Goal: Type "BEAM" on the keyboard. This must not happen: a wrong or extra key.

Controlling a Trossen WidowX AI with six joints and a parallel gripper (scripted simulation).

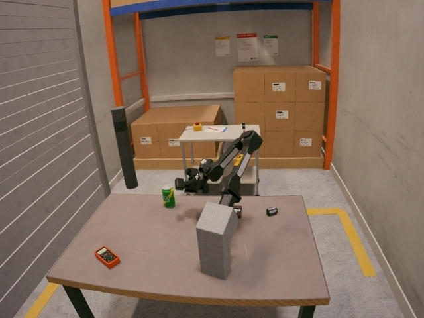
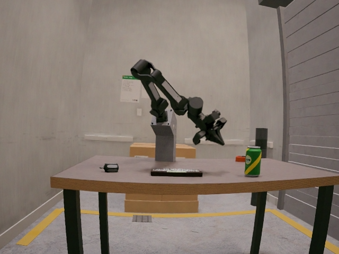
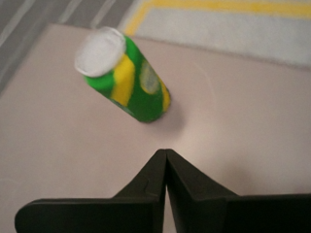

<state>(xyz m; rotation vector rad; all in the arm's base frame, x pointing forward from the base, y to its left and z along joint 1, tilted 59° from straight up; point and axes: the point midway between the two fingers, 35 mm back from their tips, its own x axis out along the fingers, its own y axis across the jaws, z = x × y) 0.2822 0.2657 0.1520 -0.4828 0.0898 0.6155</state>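
My gripper is now 22 cm to the left of the key, 13 cm above it and 2 cm past it. The rest, counted from my hand: orange multimeter (38 cm behind, 35 cm to the left, 13 cm below); small black device (45 cm to the right, 13 cm below, 3 cm behind); can (13 cm to the left, 8 cm below, 8 cm ahead).
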